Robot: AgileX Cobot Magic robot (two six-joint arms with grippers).
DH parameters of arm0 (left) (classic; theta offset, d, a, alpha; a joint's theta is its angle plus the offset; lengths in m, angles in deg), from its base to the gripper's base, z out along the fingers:
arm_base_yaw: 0 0.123 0 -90
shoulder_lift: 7.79 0 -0.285 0
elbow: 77.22 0 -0.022 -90
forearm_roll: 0 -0.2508 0 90
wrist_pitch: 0 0 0.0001 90
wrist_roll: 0 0.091 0 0
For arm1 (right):
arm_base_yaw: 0 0.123 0 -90
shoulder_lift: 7.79 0 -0.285 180
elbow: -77.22 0 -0.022 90
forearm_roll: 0 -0.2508 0 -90
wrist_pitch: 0 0 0.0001 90
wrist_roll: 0 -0.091 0 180
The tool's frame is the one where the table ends.
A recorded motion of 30 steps. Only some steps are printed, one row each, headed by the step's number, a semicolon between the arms.
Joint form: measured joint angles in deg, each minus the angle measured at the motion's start. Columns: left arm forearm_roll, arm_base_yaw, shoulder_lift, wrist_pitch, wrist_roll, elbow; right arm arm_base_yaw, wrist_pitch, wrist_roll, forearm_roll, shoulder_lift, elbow.
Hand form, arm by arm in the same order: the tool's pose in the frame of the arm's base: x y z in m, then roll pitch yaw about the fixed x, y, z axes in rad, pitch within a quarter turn. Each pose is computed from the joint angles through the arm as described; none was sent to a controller.
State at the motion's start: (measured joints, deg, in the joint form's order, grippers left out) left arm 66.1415 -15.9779 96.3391 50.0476 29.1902 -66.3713; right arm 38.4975 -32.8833 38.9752 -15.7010 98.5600 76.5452
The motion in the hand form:
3: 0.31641 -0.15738 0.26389 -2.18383 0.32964 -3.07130; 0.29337 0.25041 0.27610 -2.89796 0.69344 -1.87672
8: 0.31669 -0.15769 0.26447 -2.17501 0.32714 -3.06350; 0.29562 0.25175 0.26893 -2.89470 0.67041 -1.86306
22: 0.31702 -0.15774 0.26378 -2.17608 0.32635 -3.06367; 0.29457 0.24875 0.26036 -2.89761 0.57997 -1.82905
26: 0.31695 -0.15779 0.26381 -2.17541 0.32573 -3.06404; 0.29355 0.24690 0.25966 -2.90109 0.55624 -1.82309
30: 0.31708 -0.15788 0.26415 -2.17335 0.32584 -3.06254; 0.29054 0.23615 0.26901 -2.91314 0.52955 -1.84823
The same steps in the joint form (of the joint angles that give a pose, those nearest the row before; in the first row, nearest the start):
3: 0.71 0.00 0.00 0.00 0.00 0.00; 0.00 -0.05 0.00 0.06 0.00 0.00
8: 1.29 0.00 0.00 -0.06 0.01 0.00; 0.00 -0.12 0.67 0.52 1.04 0.00
22: 1.29 0.00 0.11 -0.10 0.06 0.00; 0.00 -3.92 0.91 3.74 1.83 0.17
26: 1.31 0.00 0.11 -0.04 0.06 0.00; -0.06 -5.22 0.91 4.55 1.74 0.17
30: 1.43 0.00 0.11 -0.04 0.06 -0.04; -0.94 -8.56 -0.56 6.04 -0.13 0.17

